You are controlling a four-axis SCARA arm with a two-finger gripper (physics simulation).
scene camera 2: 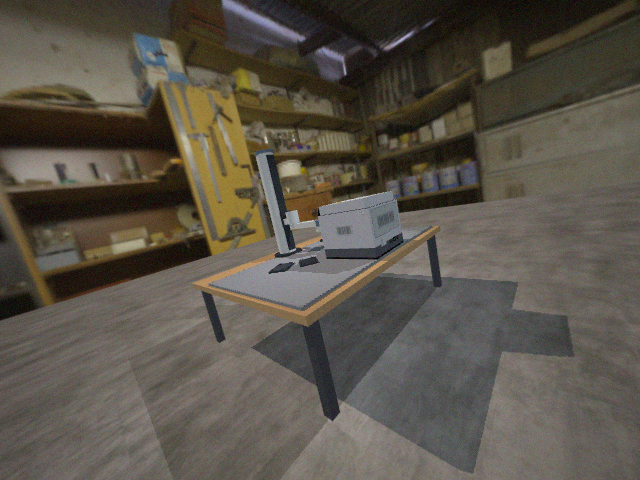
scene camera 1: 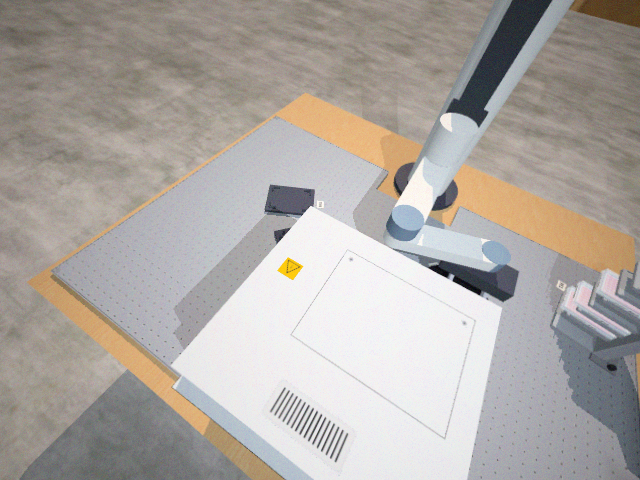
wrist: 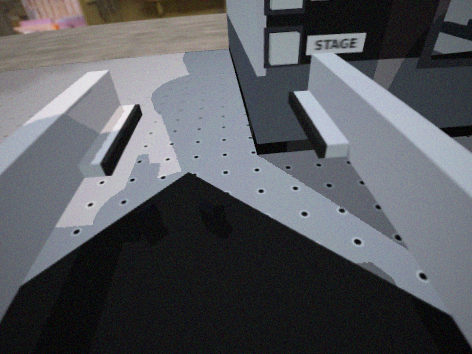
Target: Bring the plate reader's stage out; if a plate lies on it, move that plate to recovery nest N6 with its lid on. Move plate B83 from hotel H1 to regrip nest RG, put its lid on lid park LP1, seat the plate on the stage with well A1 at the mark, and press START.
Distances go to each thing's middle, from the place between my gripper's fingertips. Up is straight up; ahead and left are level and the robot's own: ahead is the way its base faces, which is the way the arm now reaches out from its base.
I see my gripper 70 mm short of the square button point(wrist: 283, 47) and 50 mm to the left of it. The rest, counted from my hand: vent grille point(scene camera 1: 327, 437) 390 mm ahead, 200 mm to the right, 260 mm above.
